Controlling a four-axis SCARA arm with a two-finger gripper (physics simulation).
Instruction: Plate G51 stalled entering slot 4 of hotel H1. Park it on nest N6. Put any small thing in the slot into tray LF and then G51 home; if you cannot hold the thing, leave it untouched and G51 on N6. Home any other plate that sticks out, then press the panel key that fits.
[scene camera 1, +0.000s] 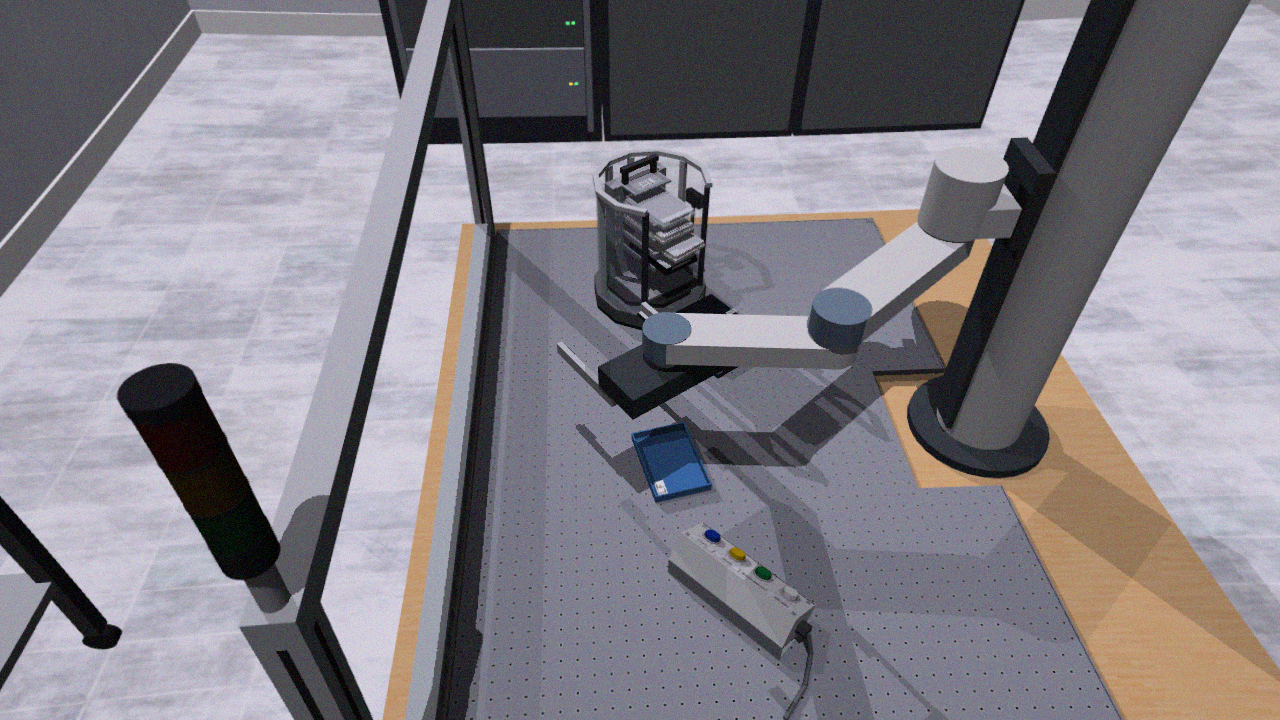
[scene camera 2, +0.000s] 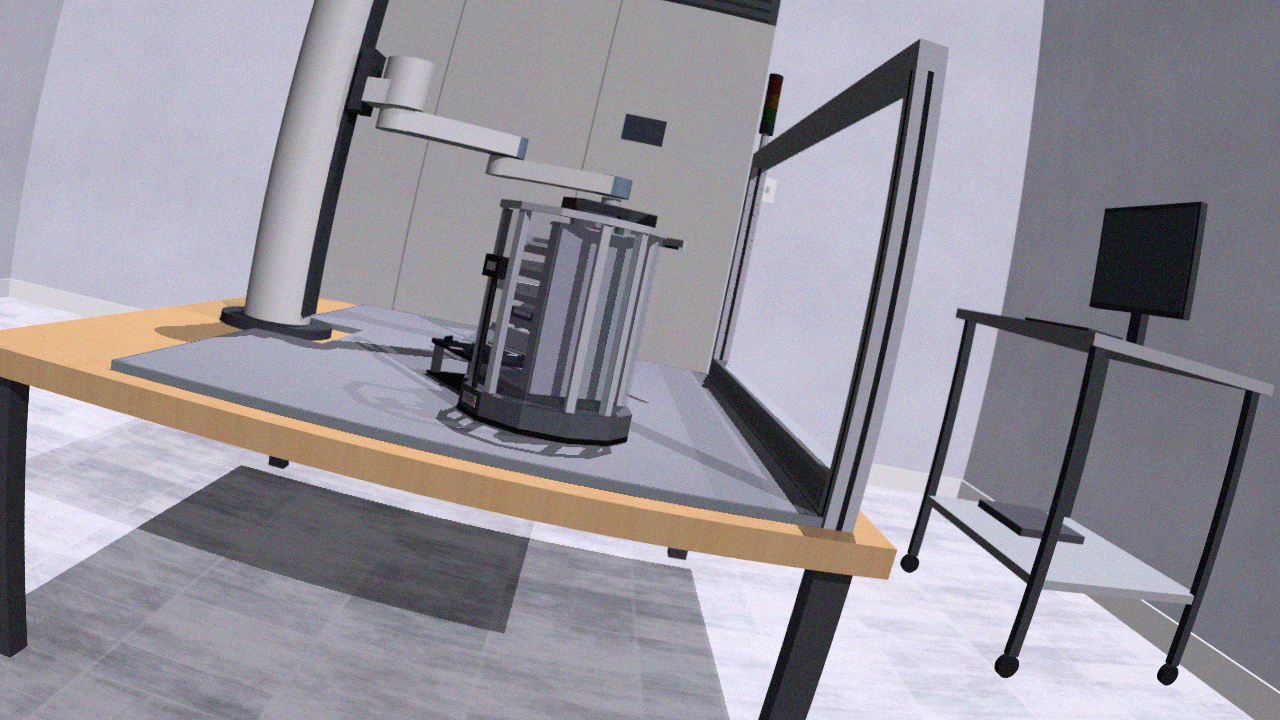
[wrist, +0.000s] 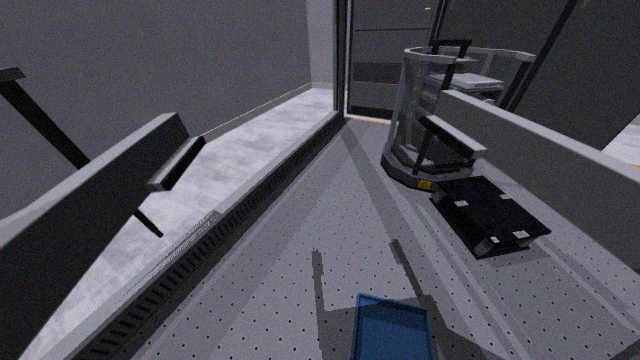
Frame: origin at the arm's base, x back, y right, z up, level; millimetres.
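Where they show: gripper, fingertip midpoint: (scene camera 1: 602, 326) (wrist: 315, 115); arm's base, link origin: (scene camera 1: 974, 426) (scene camera 2: 275, 327).
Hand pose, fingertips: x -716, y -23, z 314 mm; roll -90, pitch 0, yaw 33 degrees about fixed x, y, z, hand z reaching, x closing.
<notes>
Each offset is from my fingertips to the top centre of the thing. "*": to the spot under its first point.
My gripper (scene camera 1: 602, 326) (wrist: 315, 115) is open, with nothing between its wide-set fingers, high above the board in front of the hotel. The round hotel {dx +119, dy +452, dz +18 mm} (scene camera 1: 645, 259) (scene camera 2: 537, 425) (wrist: 397, 171) holds several pale plates; a lower plate {dx +153, dy +414, dz -113 mm} (scene camera 1: 686, 249) reaches further out than those above. Plate labels and slot 4's contents are unreadable. A low black nest stand (wrist: 492, 215) with white tags stands before the hotel; no plate shows on it. The blue tray {dx +118, dy -48, dz -284 mm} (scene camera 1: 673, 465) (wrist: 392, 335) shows no loose thing inside in scene camera 1. The key panel {dx +200, dy -324, dz -217 mm} (scene camera 1: 729, 595) has blue, yellow, green and white keys.
A framed guard screen (scene camera 1: 393, 223) (scene camera 2: 926, 179) runs along one table side. The arm's column (scene camera 1: 1065, 232) (scene camera 2: 290, 170) stands at the opposite side. A signal tower {* dx -260, dy -675, dz +485 mm} (scene camera 1: 198, 470) (scene camera 2: 771, 102) rises by the screen. A cable {* dx +289, dy -449, dz -295 mm} (scene camera 1: 810, 667) leaves the panel.
</notes>
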